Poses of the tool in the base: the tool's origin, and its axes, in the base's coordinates. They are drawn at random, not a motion.
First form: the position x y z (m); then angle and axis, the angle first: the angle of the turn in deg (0 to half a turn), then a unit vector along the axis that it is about.
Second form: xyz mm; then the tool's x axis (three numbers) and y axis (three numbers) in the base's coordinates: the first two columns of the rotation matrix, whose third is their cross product. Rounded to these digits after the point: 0 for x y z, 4 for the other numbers.
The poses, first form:
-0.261 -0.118 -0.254 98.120 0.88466 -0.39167 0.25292
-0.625 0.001 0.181 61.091 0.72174 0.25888 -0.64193
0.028 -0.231 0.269 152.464 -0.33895 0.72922 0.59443
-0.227 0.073 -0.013 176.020 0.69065 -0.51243 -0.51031
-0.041 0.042 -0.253 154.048 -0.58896 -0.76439 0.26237
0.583 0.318 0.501 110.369 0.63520 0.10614 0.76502
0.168 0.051 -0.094 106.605 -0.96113 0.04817 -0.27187
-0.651 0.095 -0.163 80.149 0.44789 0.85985 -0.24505
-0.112 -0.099 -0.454 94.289 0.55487 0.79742 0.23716
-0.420 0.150 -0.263 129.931 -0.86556 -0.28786 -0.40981
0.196 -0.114 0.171 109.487 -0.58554 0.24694 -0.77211
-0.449 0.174 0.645 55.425 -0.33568 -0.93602 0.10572
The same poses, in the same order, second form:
-261 -118 -254 0.7519 -0.1451 0.6431 -0.6458 0.0338 0.7627
-625 1 181 0.7525 -0.4654 -0.4660 0.6585 0.5180 0.5460
28 -231 269 -0.6700 -0.1915 -0.7173 -0.7411 0.1166 0.6611
-227 73 -13 -0.0447 -0.7424 -0.6685 -0.6715 -0.4731 0.5703
-41 42 -253 -0.2404 0.9698 0.0410 0.7402 0.2105 -0.6386
583 318 501 0.1959 0.8081 0.5556 -0.6263 -0.3329 0.7049
168 51 -94 0.9020 -0.3201 0.2898 0.2010 -0.2828 -0.9379
-651 95 -163 0.3374 0.0778 -0.9382 0.5607 0.7839 0.2666
-112 -99 -454 0.2561 0.7120 -0.6538 0.2391 0.6086 0.7566
-420 150 -263 0.5882 0.0948 0.8031 0.7233 -0.5058 -0.4700
196 -114 171 0.1236 -0.9207 0.3701 0.5351 -0.2523 -0.8063
-449 174 645 0.6162 0.2229 0.7554 0.0489 0.9464 -0.3192

